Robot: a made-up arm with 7 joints.
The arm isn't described. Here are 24 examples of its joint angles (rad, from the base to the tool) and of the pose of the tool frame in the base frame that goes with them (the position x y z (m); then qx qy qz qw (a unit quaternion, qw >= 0)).
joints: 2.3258 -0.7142 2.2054 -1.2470 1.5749 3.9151 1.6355
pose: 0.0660 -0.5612 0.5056 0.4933 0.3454 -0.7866 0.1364
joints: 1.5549 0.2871 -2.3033 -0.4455 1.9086 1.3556 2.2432
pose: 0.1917 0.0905 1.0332 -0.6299 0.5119 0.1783 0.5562
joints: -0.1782 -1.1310 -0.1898 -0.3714 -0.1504 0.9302 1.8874
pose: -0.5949 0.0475 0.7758 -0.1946 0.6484 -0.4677 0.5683
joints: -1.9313 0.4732 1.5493 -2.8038 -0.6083 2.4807 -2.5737
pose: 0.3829 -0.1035 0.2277 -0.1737 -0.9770 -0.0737 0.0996
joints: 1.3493 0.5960 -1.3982 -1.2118 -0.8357 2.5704 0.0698
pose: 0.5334 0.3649 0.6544 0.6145 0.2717 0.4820 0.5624
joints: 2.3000 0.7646 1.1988 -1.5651 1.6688 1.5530 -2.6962
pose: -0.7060 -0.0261 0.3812 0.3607 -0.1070 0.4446 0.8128
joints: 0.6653 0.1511 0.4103 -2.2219 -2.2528 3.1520 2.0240
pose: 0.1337 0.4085 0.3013 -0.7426 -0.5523 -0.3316 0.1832
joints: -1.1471 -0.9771 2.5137 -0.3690 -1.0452 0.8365 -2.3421
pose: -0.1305 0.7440 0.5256 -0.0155 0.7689 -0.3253 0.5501
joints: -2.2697 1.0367 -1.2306 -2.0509 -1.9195 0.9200 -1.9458
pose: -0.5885 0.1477 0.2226 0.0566 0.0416 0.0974 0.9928
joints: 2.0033 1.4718 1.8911 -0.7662 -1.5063 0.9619 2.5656
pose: -0.6395 0.4971 0.3453 0.9715 0.1454 0.0915 0.1635
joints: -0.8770 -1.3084 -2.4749 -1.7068 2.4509 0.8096 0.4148
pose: -0.6305 0.1507 -0.0781 0.0856 -0.2012 -0.9430 0.2510
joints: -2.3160 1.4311 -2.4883 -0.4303 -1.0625 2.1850 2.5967
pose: -0.6518 -0.4622 0.4532 0.1533 0.0102 -0.0864 0.9844
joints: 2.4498 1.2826 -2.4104 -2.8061 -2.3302 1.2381 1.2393
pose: 0.2453 0.0860 0.4735 -0.0748 -0.1408 0.3606 0.9190
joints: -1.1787 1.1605 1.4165 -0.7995 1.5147 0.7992 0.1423
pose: 0.6015 -0.4509 0.5132 -0.3234 -0.3750 -0.0348 0.8681
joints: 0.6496 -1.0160 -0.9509 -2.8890 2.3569 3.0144 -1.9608
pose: 0.1642 -0.1439 0.2584 -0.7294 0.3183 -0.4085 0.4469
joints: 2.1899 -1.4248 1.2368 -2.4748 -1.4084 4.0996 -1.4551
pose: -0.1840 -0.3497 0.2993 -0.8028 -0.4304 0.3998 0.1024
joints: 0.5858 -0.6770 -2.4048 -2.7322 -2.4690 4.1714 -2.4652
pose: -0.0587 -0.2731 0.2018 -0.0196 0.7617 0.2748 0.5864
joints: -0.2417 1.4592 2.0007 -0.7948 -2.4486 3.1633 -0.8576
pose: 0.6315 0.1643 0.4981 0.2847 0.4735 0.7385 0.3866
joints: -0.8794 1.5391 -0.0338 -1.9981 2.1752 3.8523 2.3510
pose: 0.1108 -0.2596 -0.1676 -0.7716 -0.4167 0.3807 0.2933
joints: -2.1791 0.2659 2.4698 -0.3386 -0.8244 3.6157 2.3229
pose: -0.0486 -0.0627 0.9146 0.0295 -0.1299 -0.6111 0.7803
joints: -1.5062 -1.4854 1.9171 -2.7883 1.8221 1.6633 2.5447
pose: 0.3316 -0.0339 0.1011 -0.2779 -0.9589 -0.0262 0.0514
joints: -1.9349 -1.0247 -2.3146 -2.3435 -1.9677 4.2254 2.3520
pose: -0.1677 0.3628 0.1501 -0.4672 -0.4492 0.7394 0.1825
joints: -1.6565 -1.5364 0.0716 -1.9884 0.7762 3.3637 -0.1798
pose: -0.0095 0.3379 0.7158 0.0261 -0.1482 0.8419 0.5182
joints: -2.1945 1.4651 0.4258 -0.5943 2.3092 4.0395 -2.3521
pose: -0.3202 -0.5386 0.0393 0.2940 -0.9360 0.0155 0.1928
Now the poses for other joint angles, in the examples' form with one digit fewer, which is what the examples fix.
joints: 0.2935 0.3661 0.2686 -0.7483 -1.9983 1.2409 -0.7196
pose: 0.559 0.237 0.793 0.659 0.076 -0.043 0.747
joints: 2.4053 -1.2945 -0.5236 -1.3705 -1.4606 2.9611 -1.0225
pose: 0.371 -0.142 0.797 0.186 0.285 0.935 0.098
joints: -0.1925 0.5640 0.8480 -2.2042 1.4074 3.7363 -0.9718
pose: 0.458 0.166 0.242 -0.954 0.073 -0.286 0.059
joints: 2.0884 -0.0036 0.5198 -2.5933 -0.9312 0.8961 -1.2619
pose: -0.298 0.239 0.205 -0.282 0.525 -0.247 0.764
